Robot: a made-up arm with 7 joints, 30 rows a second.
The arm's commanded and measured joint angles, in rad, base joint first. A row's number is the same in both.
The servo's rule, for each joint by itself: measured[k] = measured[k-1] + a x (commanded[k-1-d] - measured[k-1]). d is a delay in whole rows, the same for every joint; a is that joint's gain. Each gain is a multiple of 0.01, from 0.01 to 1. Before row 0 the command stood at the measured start. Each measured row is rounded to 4 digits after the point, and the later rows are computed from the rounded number. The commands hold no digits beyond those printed.
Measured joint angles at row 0: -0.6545 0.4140 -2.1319 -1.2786 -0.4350 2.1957 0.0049
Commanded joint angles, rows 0 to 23: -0.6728 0.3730 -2.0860 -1.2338 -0.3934 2.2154 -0.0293; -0.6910 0.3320 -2.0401 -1.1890 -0.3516 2.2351 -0.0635; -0.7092 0.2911 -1.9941 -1.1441 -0.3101 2.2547 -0.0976; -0.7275 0.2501 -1.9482 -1.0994 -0.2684 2.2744 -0.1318; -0.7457 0.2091 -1.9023 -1.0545 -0.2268 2.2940 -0.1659; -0.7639 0.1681 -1.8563 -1.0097 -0.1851 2.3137 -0.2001; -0.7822 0.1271 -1.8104 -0.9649 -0.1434 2.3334 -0.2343; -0.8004 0.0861 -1.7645 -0.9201 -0.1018 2.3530 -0.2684; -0.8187 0.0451 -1.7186 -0.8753 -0.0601 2.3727 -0.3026; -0.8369 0.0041 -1.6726 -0.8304 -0.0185 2.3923 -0.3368; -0.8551 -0.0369 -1.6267 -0.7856 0.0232 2.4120 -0.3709; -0.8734 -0.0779 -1.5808 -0.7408 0.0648 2.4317 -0.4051; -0.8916 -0.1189 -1.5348 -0.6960 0.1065 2.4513 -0.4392; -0.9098 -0.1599 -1.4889 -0.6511 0.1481 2.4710 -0.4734; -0.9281 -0.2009 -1.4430 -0.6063 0.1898 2.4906 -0.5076; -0.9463 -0.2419 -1.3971 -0.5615 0.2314 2.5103 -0.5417; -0.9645 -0.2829 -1.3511 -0.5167 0.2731 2.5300 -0.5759; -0.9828 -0.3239 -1.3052 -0.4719 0.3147 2.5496 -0.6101; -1.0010 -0.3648 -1.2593 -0.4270 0.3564 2.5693 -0.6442; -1.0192 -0.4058 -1.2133 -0.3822 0.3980 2.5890 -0.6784; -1.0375 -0.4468 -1.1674 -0.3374 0.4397 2.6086 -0.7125; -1.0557 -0.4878 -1.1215 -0.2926 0.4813 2.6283 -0.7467; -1.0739 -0.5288 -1.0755 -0.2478 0.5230 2.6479 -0.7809; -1.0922 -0.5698 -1.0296 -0.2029 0.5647 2.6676 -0.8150
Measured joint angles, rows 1 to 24: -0.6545 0.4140 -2.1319 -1.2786 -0.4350 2.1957 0.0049; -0.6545 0.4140 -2.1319 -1.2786 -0.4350 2.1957 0.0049; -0.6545 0.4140 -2.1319 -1.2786 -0.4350 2.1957 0.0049; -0.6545 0.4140 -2.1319 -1.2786 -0.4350 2.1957 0.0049; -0.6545 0.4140 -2.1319 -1.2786 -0.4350 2.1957 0.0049; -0.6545 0.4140 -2.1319 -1.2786 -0.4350 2.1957 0.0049; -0.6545 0.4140 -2.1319 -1.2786 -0.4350 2.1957 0.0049; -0.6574 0.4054 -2.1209 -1.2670 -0.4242 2.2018 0.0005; -0.6628 0.3900 -2.1015 -1.2467 -0.4053 2.2121 -0.0078; -0.6702 0.3692 -2.0757 -1.2200 -0.3805 2.2253 -0.0195; -0.6794 0.3442 -2.0451 -1.1886 -0.3514 2.2405 -0.0341; -0.6900 0.3158 -2.0108 -1.1537 -0.3190 2.2571 -0.0512; -0.7018 0.2848 -1.9737 -1.1163 -0.2842 2.2746 -0.0706; -0.7147 0.2517 -1.9345 -1.0769 -0.2476 2.2928 -0.0919; -0.7284 0.2169 -1.8937 -1.0361 -0.2097 2.3115 -0.1148; -0.7428 0.1808 -1.8517 -0.9943 -0.1708 2.3305 -0.1392; -0.7579 0.1437 -1.8087 -0.9517 -0.1312 2.3497 -0.1649; -0.7735 0.1058 -1.7650 -0.9085 -0.0911 2.3690 -0.1917; -0.7895 0.0672 -1.7208 -0.8649 -0.0506 2.3884 -0.2194; -0.8058 0.0281 -1.6762 -0.8210 -0.0098 2.4079 -0.2480; -0.8224 -0.0114 -1.6312 -0.7768 0.0313 2.4275 -0.2773; -0.8393 -0.0512 -1.5860 -0.7325 0.0725 2.4471 -0.3072; -0.8564 -0.0912 -1.5407 -0.6880 0.1138 2.4667 -0.3377; -0.8737 -0.1315 -1.4952 -0.6435 0.1552 2.4863 -0.3687
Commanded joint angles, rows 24 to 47: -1.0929 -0.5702 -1.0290 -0.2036 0.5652 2.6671 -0.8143; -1.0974 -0.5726 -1.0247 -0.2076 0.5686 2.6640 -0.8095; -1.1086 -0.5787 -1.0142 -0.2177 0.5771 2.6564 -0.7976; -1.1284 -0.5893 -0.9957 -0.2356 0.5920 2.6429 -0.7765; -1.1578 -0.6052 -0.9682 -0.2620 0.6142 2.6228 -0.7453; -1.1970 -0.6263 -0.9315 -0.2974 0.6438 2.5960 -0.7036; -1.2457 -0.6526 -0.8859 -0.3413 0.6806 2.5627 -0.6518; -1.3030 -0.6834 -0.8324 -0.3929 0.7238 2.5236 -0.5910; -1.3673 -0.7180 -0.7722 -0.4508 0.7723 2.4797 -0.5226; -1.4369 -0.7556 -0.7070 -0.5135 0.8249 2.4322 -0.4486; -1.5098 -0.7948 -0.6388 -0.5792 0.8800 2.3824 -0.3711; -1.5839 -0.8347 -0.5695 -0.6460 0.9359 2.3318 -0.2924; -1.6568 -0.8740 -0.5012 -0.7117 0.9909 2.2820 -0.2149; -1.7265 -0.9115 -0.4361 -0.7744 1.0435 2.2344 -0.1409; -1.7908 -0.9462 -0.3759 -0.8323 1.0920 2.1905 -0.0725; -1.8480 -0.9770 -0.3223 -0.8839 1.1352 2.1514 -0.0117; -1.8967 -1.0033 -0.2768 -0.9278 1.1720 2.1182 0.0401; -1.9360 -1.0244 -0.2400 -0.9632 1.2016 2.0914 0.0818; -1.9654 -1.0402 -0.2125 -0.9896 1.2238 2.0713 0.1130; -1.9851 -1.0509 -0.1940 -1.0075 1.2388 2.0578 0.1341; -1.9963 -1.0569 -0.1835 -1.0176 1.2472 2.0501 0.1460; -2.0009 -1.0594 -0.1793 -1.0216 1.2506 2.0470 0.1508; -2.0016 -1.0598 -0.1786 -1.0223 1.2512 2.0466 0.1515; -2.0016 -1.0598 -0.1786 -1.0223 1.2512 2.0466 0.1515
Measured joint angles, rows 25 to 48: -0.8912 -0.1719 -1.4496 -0.5989 0.1967 2.5059 -0.4001; -0.9088 -0.2124 -1.4039 -0.5542 0.2382 2.5256 -0.4318; -0.9265 -0.2530 -1.3582 -0.5095 0.2797 2.5453 -0.4639; -0.9443 -0.2937 -1.3124 -0.4648 0.3213 2.5649 -0.4962; -0.9621 -0.3345 -1.2666 -0.4200 0.3629 2.5846 -0.5288; -0.9800 -0.3753 -1.2207 -0.3752 0.4045 2.6042 -0.5616; -0.9980 -0.4161 -1.1748 -0.3304 0.4462 2.6239 -0.5945; -1.0132 -0.4485 -1.1398 -0.2974 0.4771 2.6373 -0.6231; -1.0267 -0.4746 -1.1122 -0.2741 0.5009 2.6456 -0.6473; -1.0398 -0.4965 -1.0887 -0.2594 0.5207 2.6489 -0.6668; -1.0540 -0.5160 -1.0664 -0.2532 0.5392 2.6470 -0.6811; -1.0706 -0.5347 -1.0428 -0.2555 0.5587 2.6395 -0.6894; -1.0908 -0.5539 -1.0161 -0.2664 0.5808 2.6260 -0.6912; -1.1156 -0.5746 -0.9849 -0.2859 0.6067 2.6064 -0.6861; -1.1456 -0.5974 -0.9483 -0.3137 0.6371 2.5807 -0.6737; -1.1811 -0.6227 -0.9060 -0.3493 0.6723 2.5494 -0.6541; -1.2220 -0.6506 -0.8582 -0.3920 0.7120 2.5131 -0.6274; -1.2680 -0.6809 -0.8055 -0.4407 0.7557 2.4726 -0.5941; -1.3185 -0.7132 -0.7489 -0.4941 0.8026 2.4290 -0.5549; -1.3726 -0.7470 -0.6895 -0.5507 0.8516 2.3834 -0.5107; -1.4292 -0.7815 -0.6287 -0.6089 0.9015 2.3372 -0.4626; -1.4871 -0.8161 -0.5680 -0.6670 0.9510 2.2917 -0.4119; -1.5448 -0.8499 -0.5090 -0.7234 0.9989 2.2482 -0.3599; -1.6011 -0.8821 -0.4533 -0.7765 1.0439 2.2079 -0.3079
